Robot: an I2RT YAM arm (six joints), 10 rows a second.
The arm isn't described. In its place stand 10 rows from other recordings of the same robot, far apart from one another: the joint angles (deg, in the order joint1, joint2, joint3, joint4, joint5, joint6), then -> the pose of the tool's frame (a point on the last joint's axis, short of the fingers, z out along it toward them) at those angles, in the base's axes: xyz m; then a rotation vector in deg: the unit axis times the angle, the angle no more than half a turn.
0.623, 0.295, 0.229, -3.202, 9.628, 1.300 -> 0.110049 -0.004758 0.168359 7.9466 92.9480 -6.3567
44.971, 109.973, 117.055, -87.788, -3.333, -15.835 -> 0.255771 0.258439 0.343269 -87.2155 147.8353 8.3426
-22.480, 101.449, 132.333, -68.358, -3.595, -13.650 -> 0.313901 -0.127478 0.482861 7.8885 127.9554 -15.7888
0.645, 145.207, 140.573, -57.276, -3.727, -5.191 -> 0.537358 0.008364 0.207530 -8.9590 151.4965 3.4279
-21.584, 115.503, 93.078, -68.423, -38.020, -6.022 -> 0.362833 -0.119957 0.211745 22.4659 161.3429 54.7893
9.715, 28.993, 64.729, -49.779, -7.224, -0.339 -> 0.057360 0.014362 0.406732 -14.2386 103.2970 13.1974
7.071, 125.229, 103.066, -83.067, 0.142, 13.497 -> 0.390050 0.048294 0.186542 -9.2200 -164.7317 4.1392
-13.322, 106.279, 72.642, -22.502, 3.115, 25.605 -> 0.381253 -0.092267 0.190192 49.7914 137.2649 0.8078
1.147, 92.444, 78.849, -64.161, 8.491, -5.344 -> 0.306701 0.000883 0.271266 -8.1559 167.3995 -13.0909
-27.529, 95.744, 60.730, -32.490, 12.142, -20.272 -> 0.283089 -0.155993 0.184218 13.6615 161.3317 -28.7829
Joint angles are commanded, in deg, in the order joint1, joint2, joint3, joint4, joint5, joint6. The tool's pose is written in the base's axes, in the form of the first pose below.
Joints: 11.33, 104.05, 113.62, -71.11, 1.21, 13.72
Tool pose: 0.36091 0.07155 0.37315 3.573 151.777 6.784
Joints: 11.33, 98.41, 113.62, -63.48, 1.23, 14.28
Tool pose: 0.34552 0.06845 0.41505 4.138 138.644 10.266
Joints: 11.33, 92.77, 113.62, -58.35, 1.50, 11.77
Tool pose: 0.32110 0.06339 0.45375 1.316 127.869 10.986
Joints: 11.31, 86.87, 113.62, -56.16, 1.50, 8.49
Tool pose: 0.28732 0.05651 0.48715 -2.030 119.678 10.479
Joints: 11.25, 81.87, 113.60, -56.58, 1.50, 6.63
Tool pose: 0.25414 0.04960 0.50868 -3.677 115.024 9.938
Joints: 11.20, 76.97, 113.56, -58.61, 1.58, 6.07
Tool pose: 0.21896 0.04236 0.52383 -3.980 112.164 9.831
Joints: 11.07, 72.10, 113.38, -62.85, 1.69, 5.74
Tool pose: 0.18205 0.03455 0.53116 -4.077 111.692 9.477
